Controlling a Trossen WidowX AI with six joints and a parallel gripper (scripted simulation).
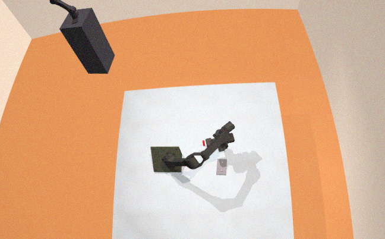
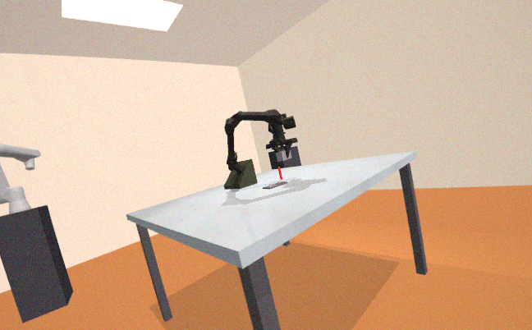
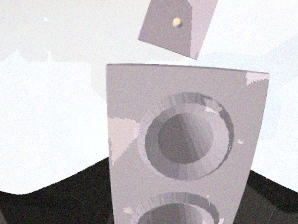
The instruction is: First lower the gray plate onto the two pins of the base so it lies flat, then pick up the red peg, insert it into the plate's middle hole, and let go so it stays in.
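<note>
The base lies 12 cm to the right of my gripper tip, 12 cm below it and 2 cm ahead of it. Round my gripper tip: gray plate 3 cm above; then red peg 12 cm behind, 9 cm below, 4 cm to the left.
</note>
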